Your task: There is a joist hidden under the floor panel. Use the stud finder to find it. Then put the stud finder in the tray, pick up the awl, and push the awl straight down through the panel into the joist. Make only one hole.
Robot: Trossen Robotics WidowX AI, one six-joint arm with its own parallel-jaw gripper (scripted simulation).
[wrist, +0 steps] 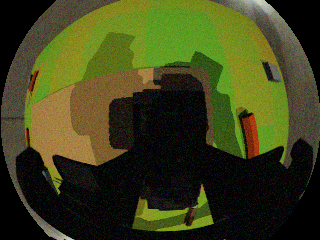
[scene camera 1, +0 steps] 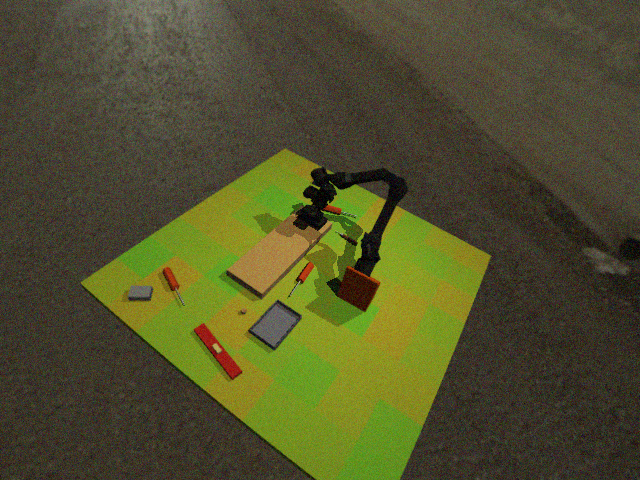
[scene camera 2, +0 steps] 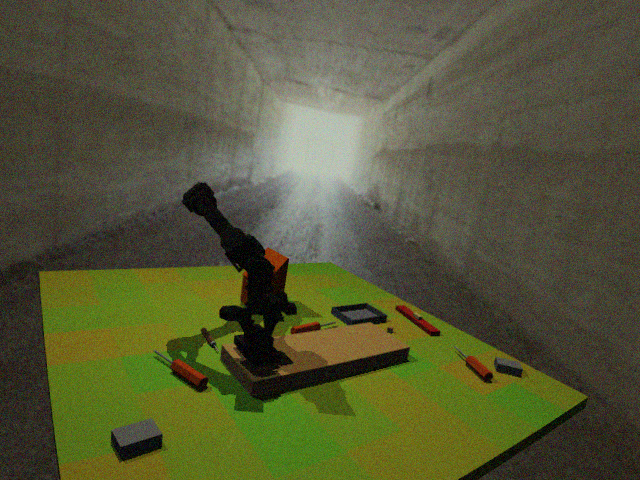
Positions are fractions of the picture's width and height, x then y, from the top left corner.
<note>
In view: my gripper (scene camera 2: 0.41,0.72), a stud finder (scene camera 2: 0.41,0.74), a red level (scene camera 1: 0.36,0.77) and a grey tray (scene camera 1: 0.43,0.68).
The stud finder shows as well in the wrist view (wrist: 0.54,0.53). My gripper also shows in the wrist view (wrist: 0.53,0.61).
</note>
